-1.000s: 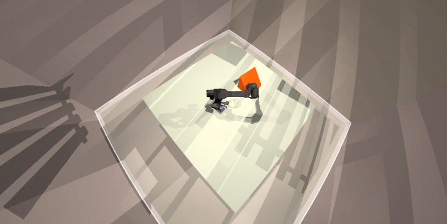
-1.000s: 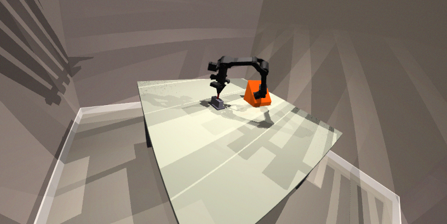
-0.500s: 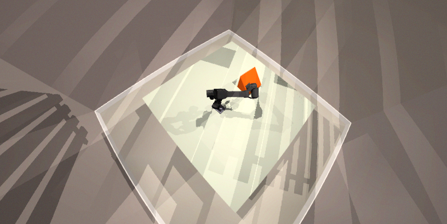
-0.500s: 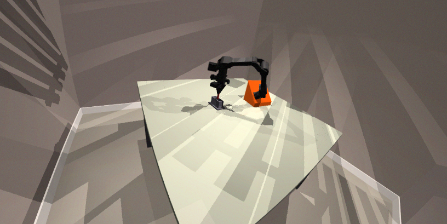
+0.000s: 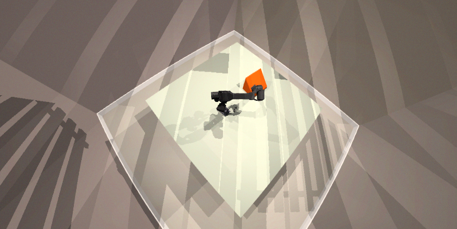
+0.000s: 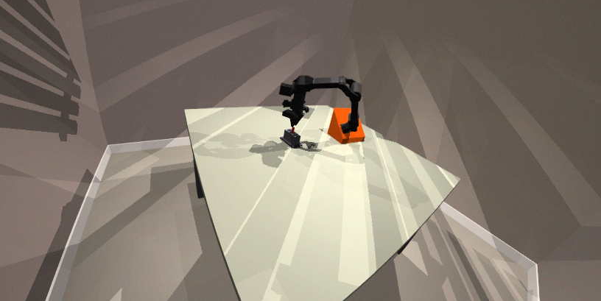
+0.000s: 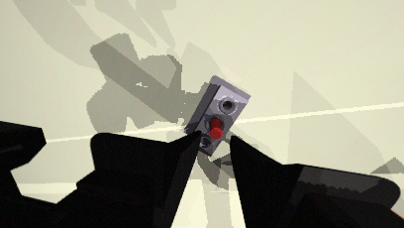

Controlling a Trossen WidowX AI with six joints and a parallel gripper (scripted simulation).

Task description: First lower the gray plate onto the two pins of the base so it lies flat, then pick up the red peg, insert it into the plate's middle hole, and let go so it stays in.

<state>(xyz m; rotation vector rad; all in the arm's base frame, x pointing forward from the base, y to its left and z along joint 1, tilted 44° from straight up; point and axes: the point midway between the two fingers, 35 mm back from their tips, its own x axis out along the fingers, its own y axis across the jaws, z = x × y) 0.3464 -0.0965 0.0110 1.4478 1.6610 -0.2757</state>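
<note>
The red peg is 50 mm below my gripper tip. From my gripper tip the other things lie so: gray plate 50 mm below.
</note>
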